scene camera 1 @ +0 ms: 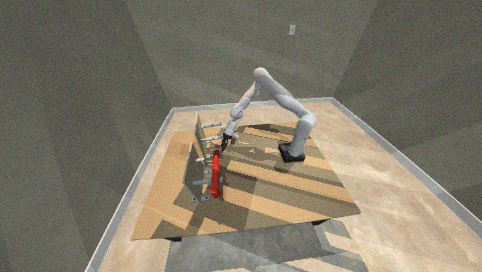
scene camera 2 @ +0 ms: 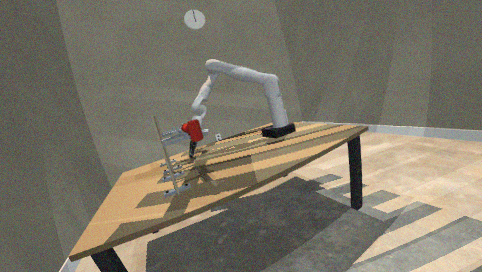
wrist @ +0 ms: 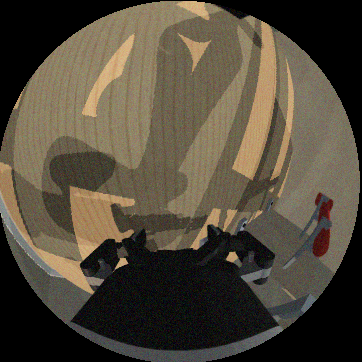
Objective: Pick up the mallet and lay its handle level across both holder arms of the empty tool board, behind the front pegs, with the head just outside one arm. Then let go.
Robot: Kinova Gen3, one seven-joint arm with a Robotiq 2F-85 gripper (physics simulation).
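Frame: origin at the arm's base, x left, y back, z up, level; metres.
Where they show: gripper, fingertip midpoint: (scene camera 1: 221,148) (scene camera 2: 191,156) (wrist: 175,233); arm's base, link origin: (scene camera 1: 294,151) (scene camera 2: 280,126).
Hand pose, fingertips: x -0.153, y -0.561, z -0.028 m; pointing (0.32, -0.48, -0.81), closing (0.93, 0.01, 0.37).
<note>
Each offset is from my fingertips to the top centre of the thing. "spot": to the spot under its first point. Level surfaces: height alone.
The red mallet @(dx +0.315, dy -0.017, dz +0.227 m) (scene camera 1: 215,172) (scene camera 2: 193,130) (wrist: 323,237) rests across the arms of the nearer tool board (scene camera 1: 189,170), with its head at the near end in the scene camera 1 view. The empty tool board (scene camera 1: 199,132) stands farther back, and its two holder arms, one @(spot: dx -0.099, dy -0.054, dz +0.178 m) (scene camera 1: 211,125) behind the other @(spot: dx +0.055, dy -0.044, dz +0.173 m) (scene camera 1: 212,139), stick out bare. My gripper (scene camera 1: 223,149) (scene camera 2: 192,154) (wrist: 175,233) is open and empty, pointing down beside the empty board's arms, past the mallet's handle end. The mallet head partly covers the wrist in the scene camera 2 view.
Grey metal feet @(spot: dx +0.385, dy -0.122, dz -0.009 m) (scene camera 1: 204,198) (scene camera 2: 177,191) hold the boards upright on the wooden table @(dz -0.021 m) (scene camera 1: 300,205) (scene camera 2: 120,212). The robot's black base (scene camera 1: 292,153) (scene camera 2: 278,131) stands across the table from the boards. The table's edge runs beyond the nearer board.
</note>
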